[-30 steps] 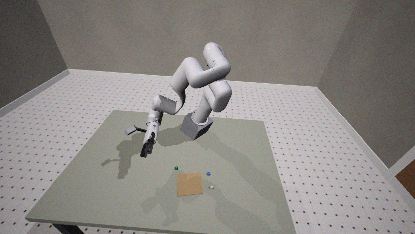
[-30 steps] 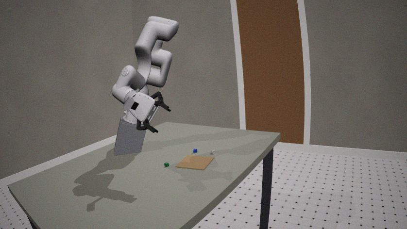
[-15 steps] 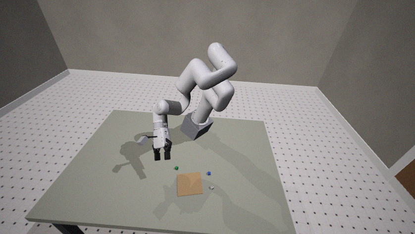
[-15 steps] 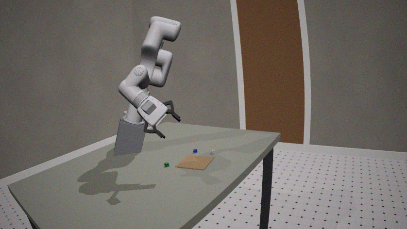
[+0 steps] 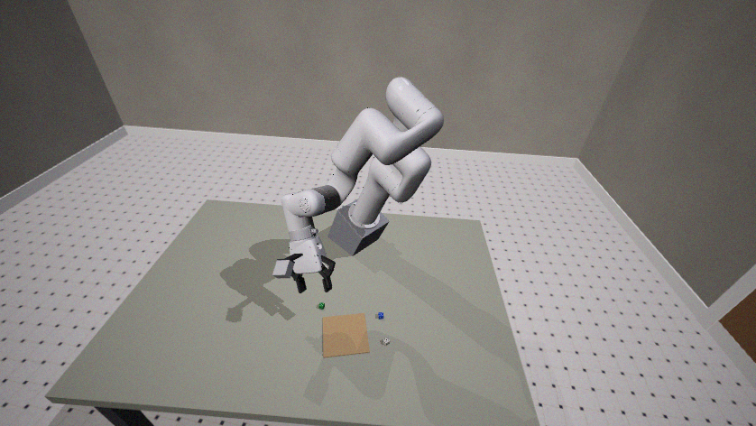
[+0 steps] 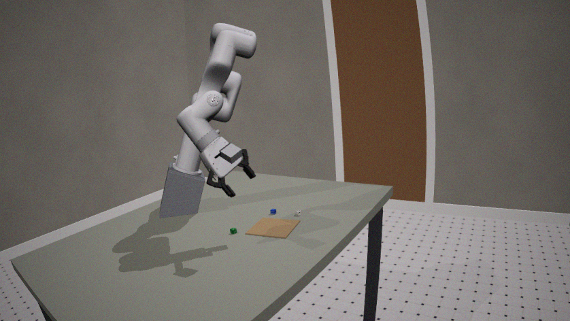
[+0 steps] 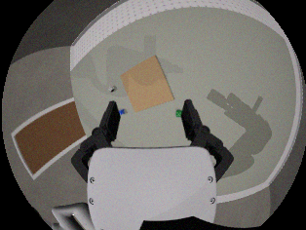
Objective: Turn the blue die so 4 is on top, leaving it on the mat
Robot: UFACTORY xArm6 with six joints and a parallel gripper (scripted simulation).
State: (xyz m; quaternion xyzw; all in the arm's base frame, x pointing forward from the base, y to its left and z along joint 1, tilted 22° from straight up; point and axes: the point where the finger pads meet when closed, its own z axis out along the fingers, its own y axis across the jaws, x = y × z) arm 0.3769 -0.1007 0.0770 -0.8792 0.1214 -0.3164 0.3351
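Now: hand 60 mm past the green die, 10 mm to the left of it and 170 mm above it. From my hand the other things lie so: white die: 30 mm ahead, 230 mm to the left, 170 mm below; then tan mat: 20 mm ahead, 100 mm to the left, 170 mm below; then blue die: 60 mm behind, 200 mm to the left, 170 mm below.
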